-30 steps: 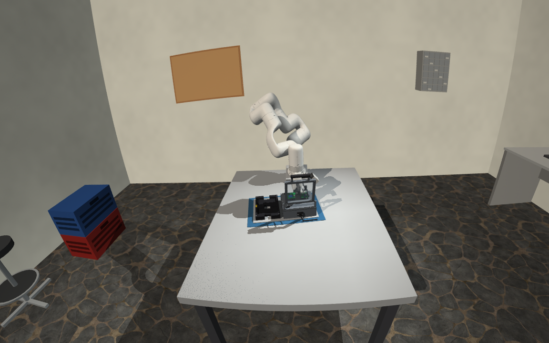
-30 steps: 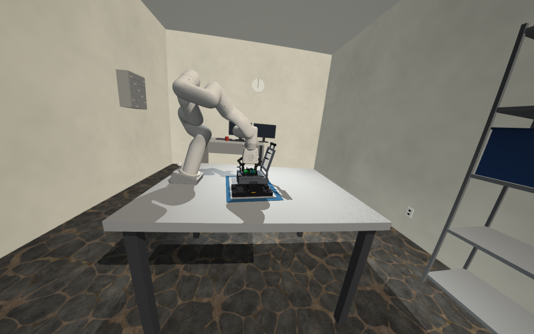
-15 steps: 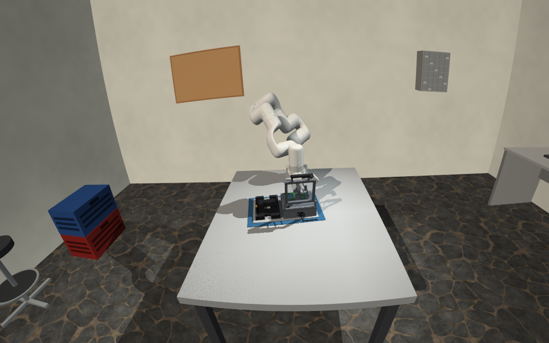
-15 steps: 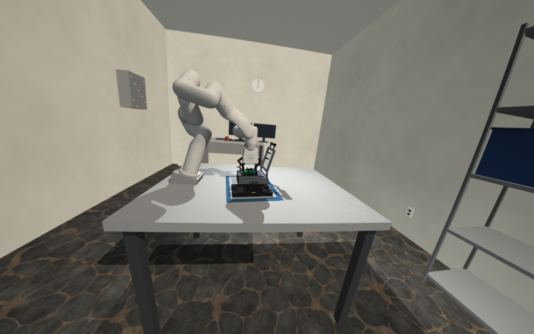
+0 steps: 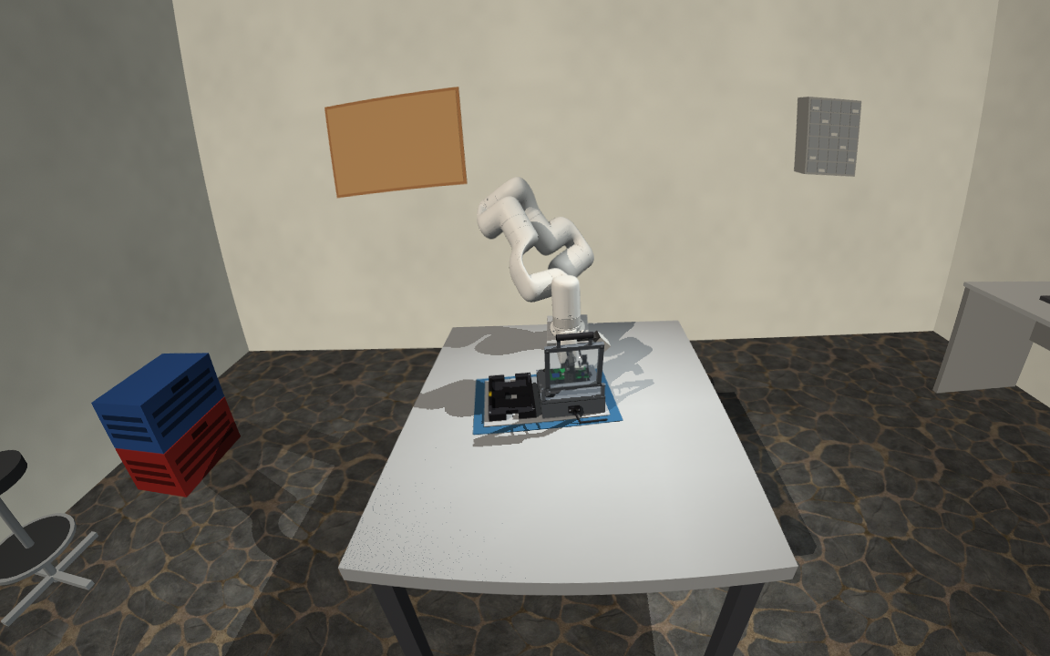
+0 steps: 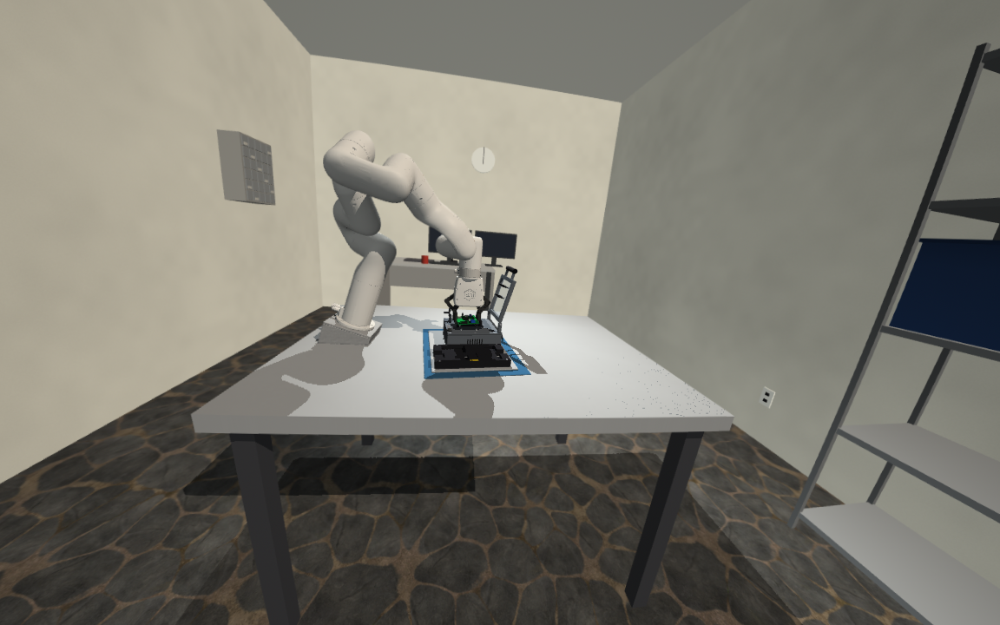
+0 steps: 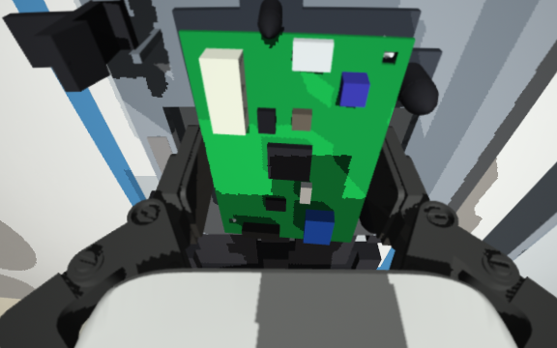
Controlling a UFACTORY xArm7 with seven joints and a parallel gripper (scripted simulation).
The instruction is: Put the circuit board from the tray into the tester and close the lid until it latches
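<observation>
My gripper is now right at the green circuit board. Also, from my hand: lid 12 cm ahead, 10 cm above, 2 cm to the left; tester plate 1 cm to the left, 1 cm below, 1 cm ahead; black latch hook 7 cm behind, 5 cm to the left, 1 cm above.
</observation>
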